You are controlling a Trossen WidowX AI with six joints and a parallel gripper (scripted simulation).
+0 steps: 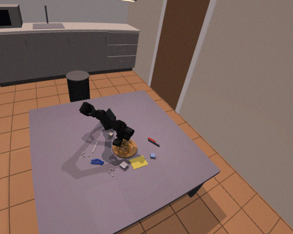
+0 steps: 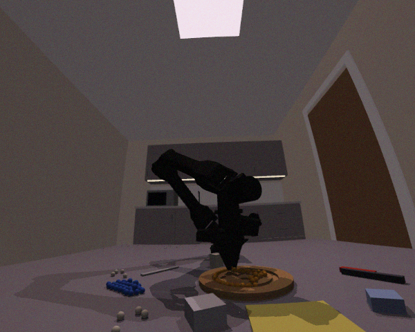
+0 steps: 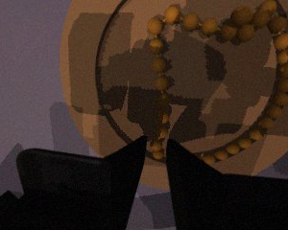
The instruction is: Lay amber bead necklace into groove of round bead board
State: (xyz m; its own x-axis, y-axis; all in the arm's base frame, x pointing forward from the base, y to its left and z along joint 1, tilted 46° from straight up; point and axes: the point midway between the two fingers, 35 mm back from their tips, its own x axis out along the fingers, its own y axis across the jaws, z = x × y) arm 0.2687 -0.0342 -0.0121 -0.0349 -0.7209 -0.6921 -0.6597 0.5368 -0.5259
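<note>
My gripper tip is 50 mm short of the round wooden bead board, 20 mm to the right of it and 10 mm above it. From my gripper tip the other things lie so: grey block (200 mm ahead, 80 mm to the right); then yellow pad (220 mm ahead, 40 mm to the left, 10 mm below); then thin rod (190 mm to the right, 70 mm behind, 10 mm below).
</note>
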